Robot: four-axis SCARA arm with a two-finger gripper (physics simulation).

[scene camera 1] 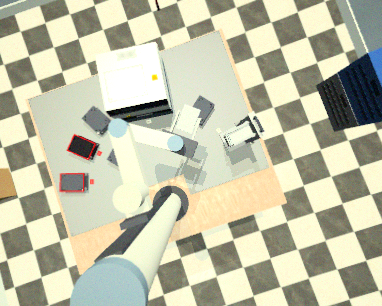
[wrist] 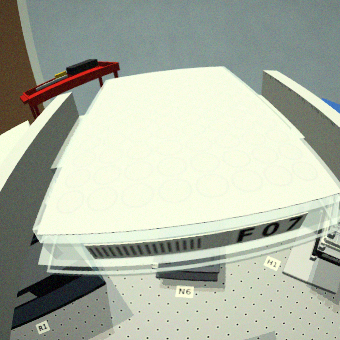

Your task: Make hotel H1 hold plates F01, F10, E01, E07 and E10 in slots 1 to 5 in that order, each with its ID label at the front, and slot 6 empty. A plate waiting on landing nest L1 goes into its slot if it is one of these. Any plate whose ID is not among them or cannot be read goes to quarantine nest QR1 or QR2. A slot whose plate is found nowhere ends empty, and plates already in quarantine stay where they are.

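Places are measured from the arm's base along level axes (x ahead, y left, z up), in centimetres.
Pixels of known places: gripper, fingertip midpoint: [scene camera 1: 189, 114] [wrist: 169, 92].
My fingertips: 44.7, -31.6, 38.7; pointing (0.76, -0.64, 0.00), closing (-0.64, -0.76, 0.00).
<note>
Ahead of a thing's pixels: the offset from my fingertips to its top centre, as dx, dy, dz. "*": to the spot under its first point.
My gripper [scene camera 1: 186, 120] [wrist: 169, 92] is shut on a pale plate @[-1.8, +1.5, +0.3] [scene camera 1: 189, 116] [wrist: 175, 165], one finger along each side. The plate's front label reads F07 in the wrist view. It is held above the table, beside and partly over grey nest N6 @[+8.8, -9.5, -31.8] [scene camera 1: 204, 108] [wrist: 190, 274]. Hotel H1 [scene camera 1: 240, 136] [wrist: 327, 250], with a black handle, stands to the right of the plate; its slots and their labels cannot be read. Two red-edged nests @[* +11.6, +74.9, -32.4] [scene camera 1: 82, 147] @[* -8.9, +87.9, -32.4] [scene camera 1: 73, 182] are at the left; the upper looks black inside, the lower grey. Landing nest L1 cannot be identified.
A large white machine @[+35.6, +24.3, -12.8] [scene camera 1: 132, 80] with a dark front stands at the back; an R1 label @[* +14.3, +27.1, -37.4] [wrist: 43, 327] shows near a dark front at lower left. Grey nests @[* +26.0, +60.0, -32.4] [scene camera 1: 96, 120] @[* -3.2, +57.4, -32.4] [scene camera 1: 113, 159] lie left of centre, the second partly under the arm. A red cart [wrist: 75, 80] stands beyond.
</note>
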